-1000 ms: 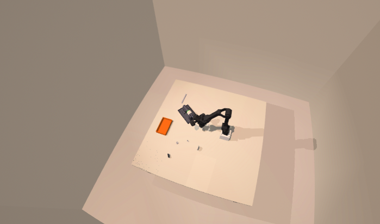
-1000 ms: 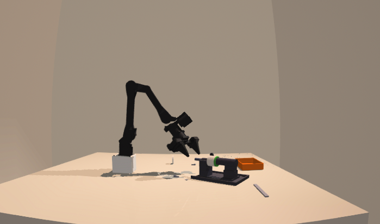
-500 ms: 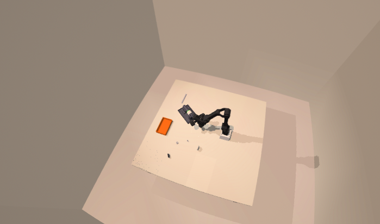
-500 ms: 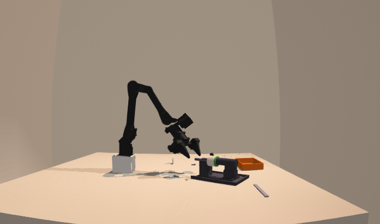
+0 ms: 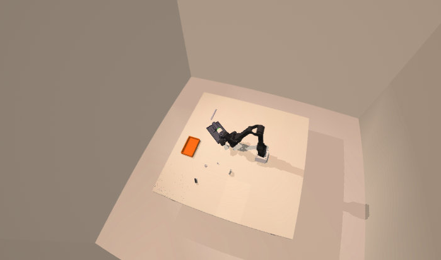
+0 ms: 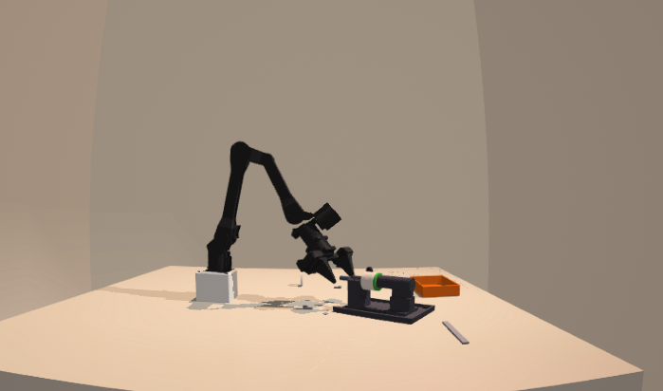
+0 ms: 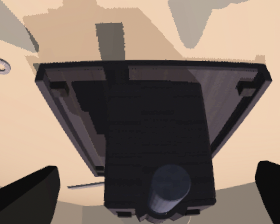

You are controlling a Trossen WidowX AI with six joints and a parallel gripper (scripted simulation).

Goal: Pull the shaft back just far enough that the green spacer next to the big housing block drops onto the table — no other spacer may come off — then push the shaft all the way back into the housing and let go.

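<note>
Right now the shaft is 50 mm ahead of my gripper tip, 30 mm to the right of it and 10 mm above it. Also, from my gripper tip: orange tray 280 mm ahead, 210 mm to the left, 60 mm below; then green spacer 90 mm ahead, 50 mm to the right, 10 mm above; then white spacer 60 mm ahead, 30 mm to the right, 10 mm above.
</note>
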